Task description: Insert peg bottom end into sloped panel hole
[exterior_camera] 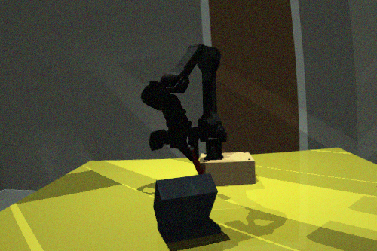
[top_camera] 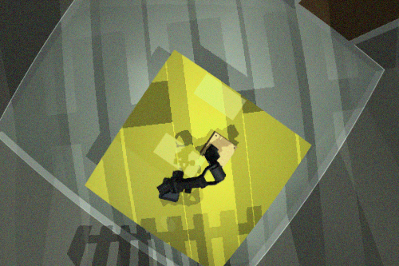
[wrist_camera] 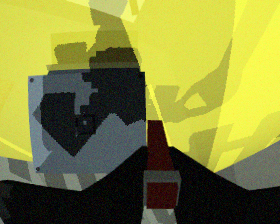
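Now: gripper tip 10 cm short of the grey sloped panel, 2 cm to the left of it and 7 cm above it. From my gripper tip the other things lie so: square-sided peg: 1 cm behind, 1 cm to the right, 1 cm above.
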